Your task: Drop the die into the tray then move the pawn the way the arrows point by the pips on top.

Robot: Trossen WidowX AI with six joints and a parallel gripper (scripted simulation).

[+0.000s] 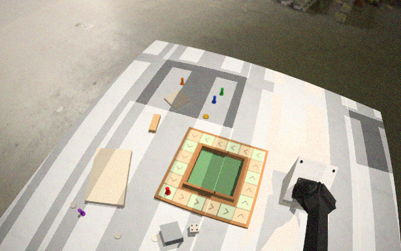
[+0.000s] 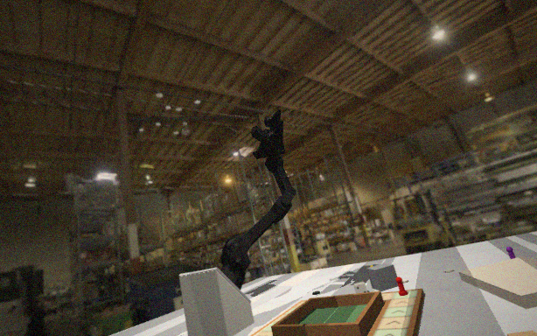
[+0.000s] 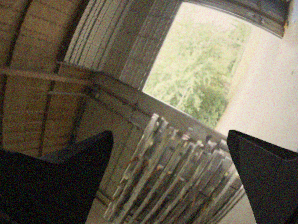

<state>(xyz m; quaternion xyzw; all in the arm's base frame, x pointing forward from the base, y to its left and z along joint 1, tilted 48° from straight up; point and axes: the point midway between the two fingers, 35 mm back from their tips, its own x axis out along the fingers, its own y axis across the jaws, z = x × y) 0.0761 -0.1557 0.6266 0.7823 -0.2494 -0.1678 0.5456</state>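
Right now my gripper tip is 16 cm short of the white die, 17 cm to the left of it and 62 cm above it. The rest, counted from my gripper tip: grey block 21 cm ahead, 13 cm to the right, 61 cm below; red pawn 27 cm ahead, 25 cm to the right, 60 cm below; green dice tray 16 cm ahead, 36 cm to the right, 62 cm below.
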